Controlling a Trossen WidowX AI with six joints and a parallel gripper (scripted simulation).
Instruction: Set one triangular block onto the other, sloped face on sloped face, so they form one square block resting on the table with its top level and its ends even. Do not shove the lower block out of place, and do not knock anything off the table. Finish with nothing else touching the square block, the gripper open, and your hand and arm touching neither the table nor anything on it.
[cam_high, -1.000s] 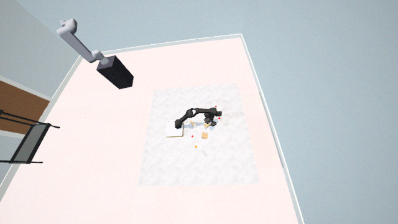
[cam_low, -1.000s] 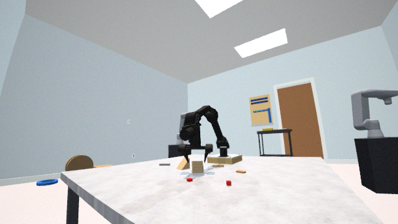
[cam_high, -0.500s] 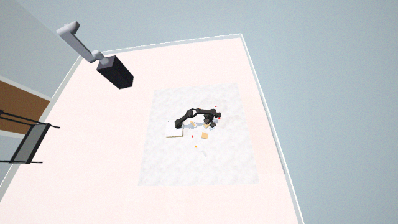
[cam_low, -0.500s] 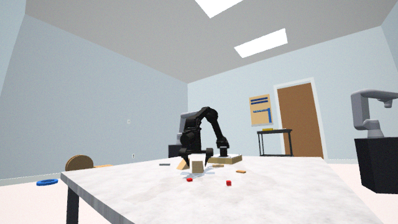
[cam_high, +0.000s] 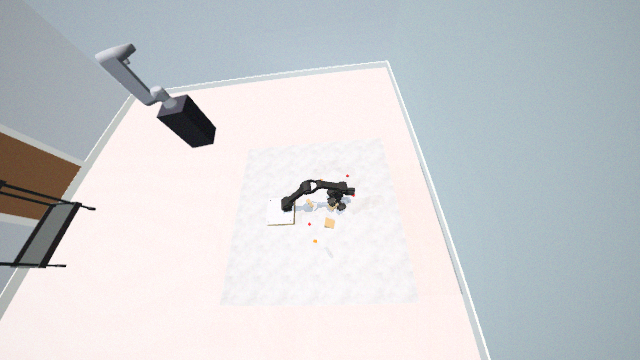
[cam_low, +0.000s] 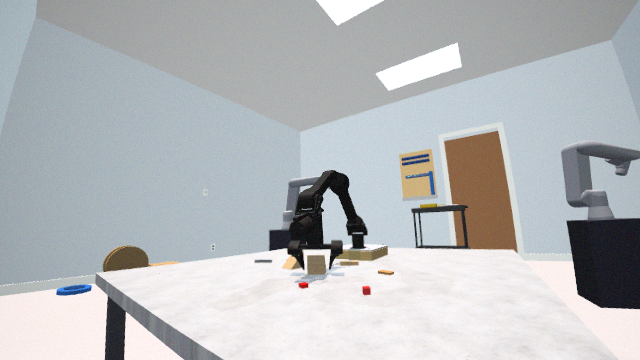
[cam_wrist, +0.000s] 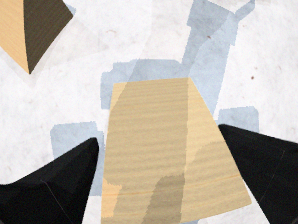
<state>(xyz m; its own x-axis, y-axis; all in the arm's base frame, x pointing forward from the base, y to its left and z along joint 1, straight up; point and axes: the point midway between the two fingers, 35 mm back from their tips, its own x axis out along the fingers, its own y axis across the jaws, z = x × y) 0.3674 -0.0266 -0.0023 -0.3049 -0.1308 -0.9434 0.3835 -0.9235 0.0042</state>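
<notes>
The tan slab is 180 mm behind my gripper tip and 50 mm to the left of it. The rest, counted from my gripper tip: triangular block (10 mm ahead); then grey bar (340 mm to the right, 100 mm behind, 10 mm below).
</notes>
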